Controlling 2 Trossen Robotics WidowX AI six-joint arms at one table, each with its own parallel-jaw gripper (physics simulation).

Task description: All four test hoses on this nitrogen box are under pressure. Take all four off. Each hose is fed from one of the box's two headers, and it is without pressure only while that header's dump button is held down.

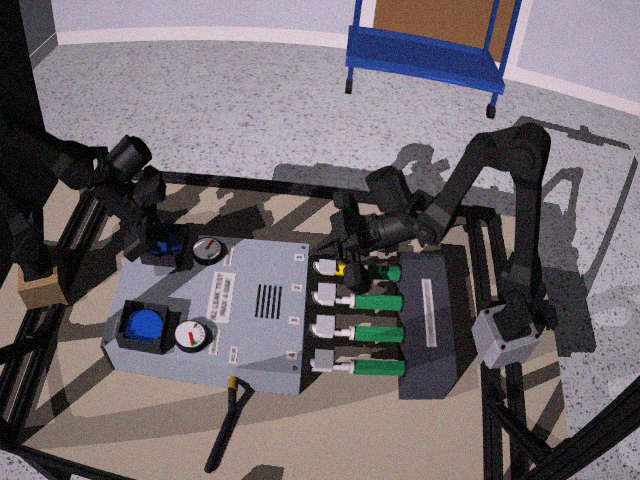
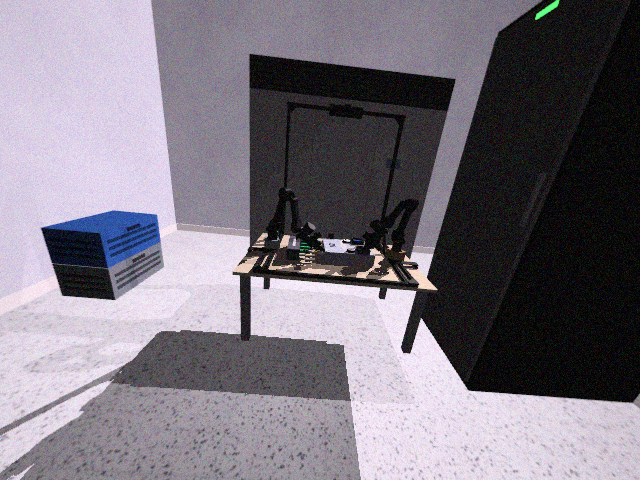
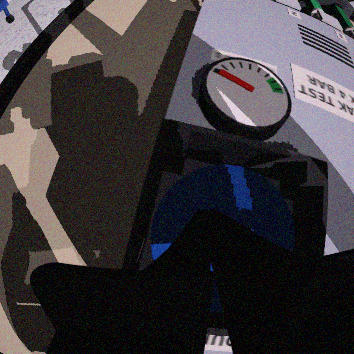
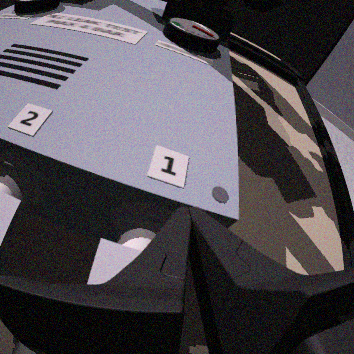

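Where they show: left gripper, fingertip midpoint: [image 1: 169, 240] [image 3: 206, 218]; right gripper, fingertip midpoint: [image 1: 309, 255] [image 2: 324, 251] [image 4: 186, 216]; left arm's base, origin of the base link: [image 1: 37, 267] [image 2: 396, 250]; right arm's base, origin of the base link: [image 1: 511, 324] [image 2: 272, 238].
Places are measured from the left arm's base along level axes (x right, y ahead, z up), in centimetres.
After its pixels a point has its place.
Observation:
The grey nitrogen box [image 1: 261, 343] @[x 27.5, y 40.6, z -0.4 cm] [image 2: 337, 246] @[x 16.3, y 41.9, z -0.4 cm] [image 4: 140, 105] @[x 12.5, y 48.8, z -0.4 cm] has two blue dump buttons and two gauges at its left end. My left gripper [image 1: 158, 248] @[x 1.9, y 29.9, z 0.8 cm] [image 3: 206, 218] @[x 1.9, y 29.9, z 0.8 cm] [image 2: 370, 235] is shut and empty, and its tips rest on the far dump button [image 1: 168, 247] @[x 3.4, y 29.5, z 0.7 cm] [image 3: 242, 189] @[x 4.0, y 31.0, z 0.6 cm], beside the far gauge [image 1: 208, 250] @[x 6.7, y 36.9, z 1.1 cm] [image 3: 246, 95] @[x 5.8, y 36.2, z 1.1 cm]. The near dump button [image 1: 144, 326] @[x 20.4, y 21.8, z 1.2 cm] is uncovered. Four hoses with green sleeves sit plugged in at the box's right side: hose 1 [image 1: 390, 272] @[x 18.8, y 68.1, z -2.0 cm], hose 2 [image 1: 377, 302] @[x 24.4, y 62.9, z -1.9 cm], hose 3 [image 1: 379, 333] @[x 30.7, y 60.5, z -1.9 cm] and hose 4 [image 1: 379, 367] @[x 37.1, y 57.7, z -1.9 cm]. My right gripper [image 1: 354, 277] [image 4: 186, 216] @[x 11.2, y 54.9, z -1.0 cm] [image 2: 310, 233] is shut and empty, right over hose 1's white coupling [image 1: 326, 267] @[x 14.7, y 56.9, z -1.3 cm] [image 4: 112, 258] @[x 14.5, y 56.3, z -1.3 cm].
A dark block [image 1: 430, 329] @[x 34.0, y 68.7, z -0.3 cm] holds the hoses' far ends. A black supply hose [image 1: 225, 429] @[x 38.7, y 30.4, z -7.1 cm] runs off the box's front. A blue cart [image 1: 423, 52] stands behind the table. On the floor are a blue and grey crate [image 2: 118, 248] and a tall black cabinet [image 2: 509, 190].

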